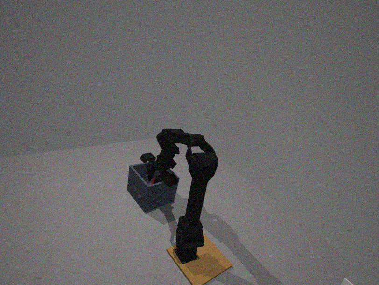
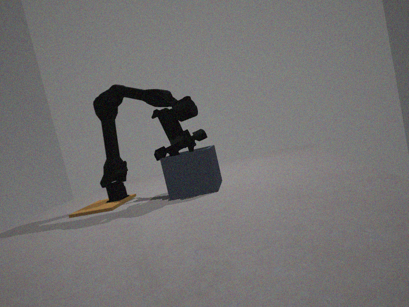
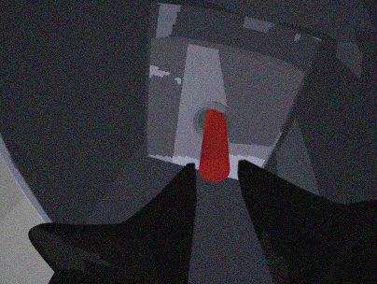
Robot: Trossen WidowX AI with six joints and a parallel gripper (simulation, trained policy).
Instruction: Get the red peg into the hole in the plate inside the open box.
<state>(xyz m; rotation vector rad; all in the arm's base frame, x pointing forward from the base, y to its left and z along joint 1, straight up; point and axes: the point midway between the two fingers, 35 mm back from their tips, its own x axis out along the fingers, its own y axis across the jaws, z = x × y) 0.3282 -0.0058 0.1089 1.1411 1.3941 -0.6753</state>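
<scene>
My gripper tip is now 3 cm above the red peg, 1 cm to the left of it and 1 cm short of it. Also, from my gripper tip: plate (4 cm below, 1 cm to the right, 1 cm ahead).
</scene>
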